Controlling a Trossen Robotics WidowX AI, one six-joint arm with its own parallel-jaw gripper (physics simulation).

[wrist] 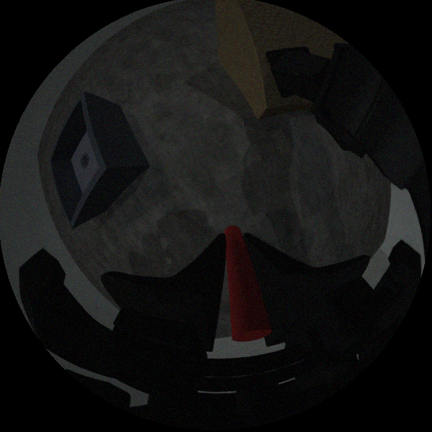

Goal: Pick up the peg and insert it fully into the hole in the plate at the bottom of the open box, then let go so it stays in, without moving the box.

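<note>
The red peg [248, 295] is held between the two black fingers of my gripper [233, 238], at the lower middle of the wrist view. Its narrow-looking far end shows at the fingertips and its near end points toward the camera. The gripper is shut on the peg. The open dark blue box [122, 142] stands at the left, well apart from the gripper. Inside it, at the bottom, a lighter plate [93, 172] shows with a dark round hole [84, 160] near its middle.
A large tan block [240, 60] stands at the top right, with dark arm parts [350, 100] in front of it. The mottled grey table [185, 135] lies between the block and the box. The picture is dim.
</note>
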